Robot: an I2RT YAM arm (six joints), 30 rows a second.
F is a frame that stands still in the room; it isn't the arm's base.
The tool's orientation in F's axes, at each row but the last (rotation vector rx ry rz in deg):
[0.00 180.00 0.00]
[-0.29 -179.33 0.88]
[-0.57 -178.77 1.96]
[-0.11 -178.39 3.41]
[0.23 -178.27 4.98]
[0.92 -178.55 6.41]
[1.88 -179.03 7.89]
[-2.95 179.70 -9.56]
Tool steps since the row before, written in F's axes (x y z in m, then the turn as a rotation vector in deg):
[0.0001 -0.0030 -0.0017 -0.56 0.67 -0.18]
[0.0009 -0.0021 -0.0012 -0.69 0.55 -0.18]
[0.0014 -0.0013 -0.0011 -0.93 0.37 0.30]
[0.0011 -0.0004 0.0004 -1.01 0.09 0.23]
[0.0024 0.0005 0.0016 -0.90 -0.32 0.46]
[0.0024 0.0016 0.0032 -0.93 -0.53 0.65]
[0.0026 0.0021 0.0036 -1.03 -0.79 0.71]
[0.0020 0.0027 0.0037 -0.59 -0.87 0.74]
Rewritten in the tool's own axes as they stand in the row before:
[-0.0001 -0.0030 0.0017 0.56 0.67 0.18]
[-0.0009 -0.0021 0.0012 0.69 0.55 0.18]
[-0.0014 -0.0013 0.0011 0.94 0.36 -0.29]
[-0.0011 -0.0004 -0.0004 1.02 0.08 -0.21]
[-0.0024 0.0004 -0.0017 0.91 -0.34 -0.42]
[-0.0023 0.0013 -0.0034 0.95 -0.56 -0.59]
[-0.0026 0.0017 -0.0038 1.06 -0.83 -0.62]
[-0.0021 0.0022 -0.0040 0.62 -0.92 -0.64]

